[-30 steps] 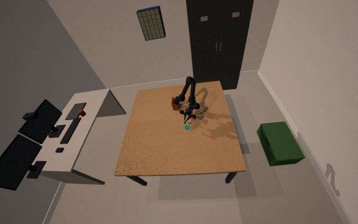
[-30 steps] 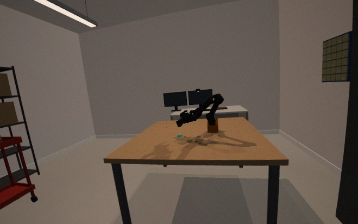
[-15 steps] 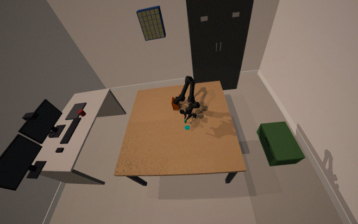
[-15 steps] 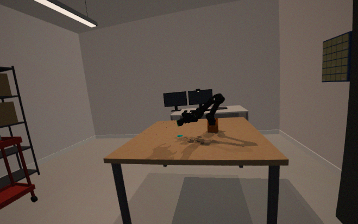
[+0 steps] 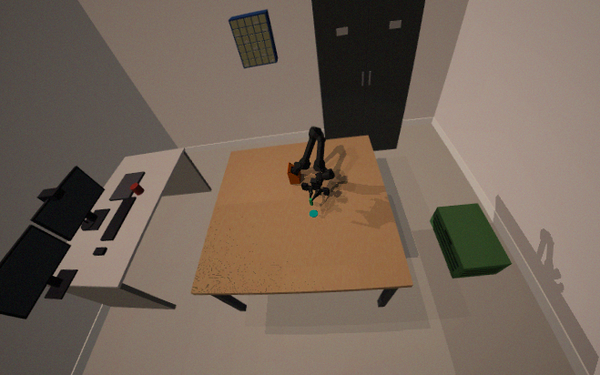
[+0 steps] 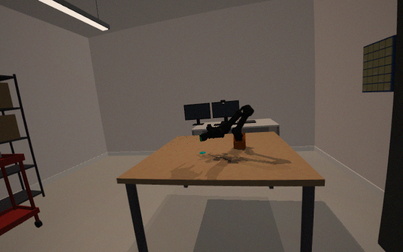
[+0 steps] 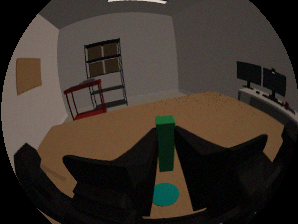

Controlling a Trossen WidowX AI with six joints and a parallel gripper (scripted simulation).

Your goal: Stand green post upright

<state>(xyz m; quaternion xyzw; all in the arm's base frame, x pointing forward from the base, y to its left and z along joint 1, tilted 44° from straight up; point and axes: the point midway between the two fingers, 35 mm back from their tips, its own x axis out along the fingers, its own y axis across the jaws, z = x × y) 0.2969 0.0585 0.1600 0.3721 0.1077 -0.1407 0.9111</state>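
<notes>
Now: gripper tip 16 cm above the cyan circle. Also, from my gripper tip: green post 2 cm below.
</notes>
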